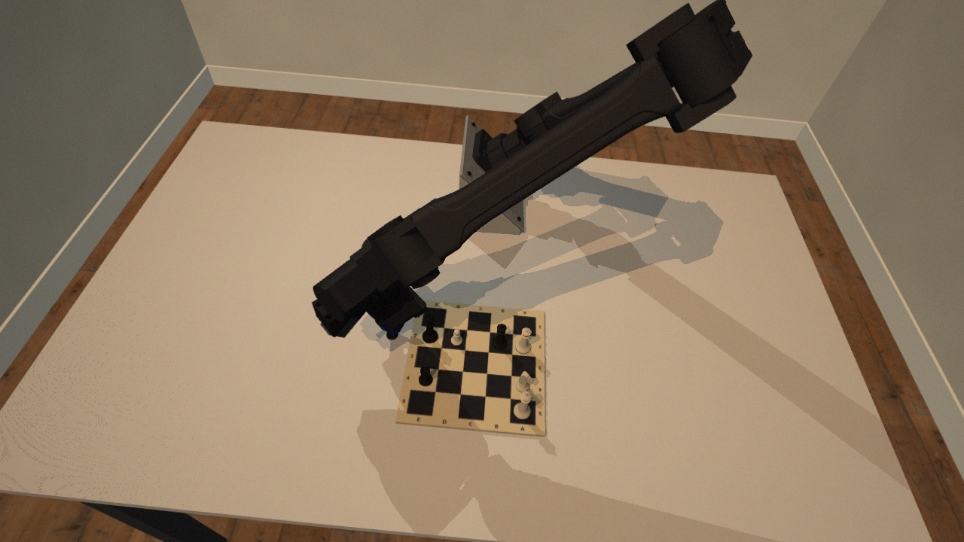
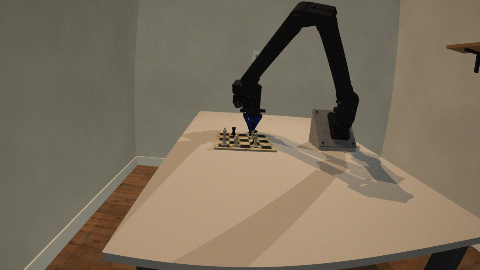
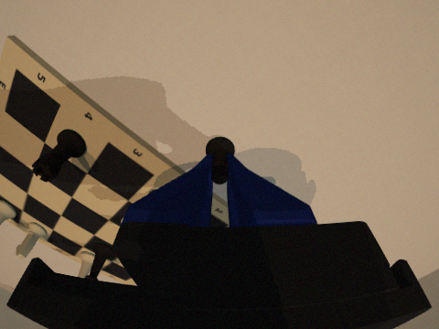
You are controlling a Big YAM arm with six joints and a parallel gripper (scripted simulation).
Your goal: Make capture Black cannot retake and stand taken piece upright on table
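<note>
My gripper is now right at the black pawn. The rest, counted from my hand: white pawn (10 cm to the left); chessboard (4 cm ahead, 14 cm to the left, 2 cm below); black king (6 cm to the left, 2 cm above).
</note>
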